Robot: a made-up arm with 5 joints.
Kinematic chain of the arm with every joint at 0, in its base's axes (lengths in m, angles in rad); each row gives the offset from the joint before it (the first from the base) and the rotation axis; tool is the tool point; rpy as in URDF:
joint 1: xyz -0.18 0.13 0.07 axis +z
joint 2: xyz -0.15 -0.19 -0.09 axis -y
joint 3: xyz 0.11 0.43 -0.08 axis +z
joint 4: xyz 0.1 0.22 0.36 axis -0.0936 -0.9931 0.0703
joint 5: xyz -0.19 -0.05 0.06 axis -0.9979 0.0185 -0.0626
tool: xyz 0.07 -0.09 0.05 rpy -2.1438 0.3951 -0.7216
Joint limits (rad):
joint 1: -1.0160..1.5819
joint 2: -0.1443..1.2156
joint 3: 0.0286..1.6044
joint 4: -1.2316..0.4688
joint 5: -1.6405..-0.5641
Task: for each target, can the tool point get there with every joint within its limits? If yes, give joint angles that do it. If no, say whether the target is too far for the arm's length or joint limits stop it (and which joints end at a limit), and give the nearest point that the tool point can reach.
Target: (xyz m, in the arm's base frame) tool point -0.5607 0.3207 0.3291
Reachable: yes | joints 0.3657 0.5088 0.9919 -1.0001 -1.1126
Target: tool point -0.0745 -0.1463 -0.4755
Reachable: no: joint limits stop it (at a limit: joint 1, joint 2, joint 3, joint 5) | nearest point -0.4126 -0.2430 0.0441 | short by 0.627 m
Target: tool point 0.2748 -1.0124 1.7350
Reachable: no: too far | nearest point -0.4822 -0.2456 0.3711 | short by 1.738 m
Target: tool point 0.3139 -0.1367 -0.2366
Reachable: no: joint limits stop it (at a limit: joint 1, joint 2, joint 3, joint 4, joint 5) | nearest point 0.1302 0.3212 0.1714 | short by 0.640 m
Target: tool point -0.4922 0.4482 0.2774
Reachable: yes | joints 0.1264 0.6130 0.2111 -0.5046 -1.4940
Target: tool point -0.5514 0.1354 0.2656
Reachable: yes | joints 0.9657 0.3628 0.5896 -0.0483 -1.1507
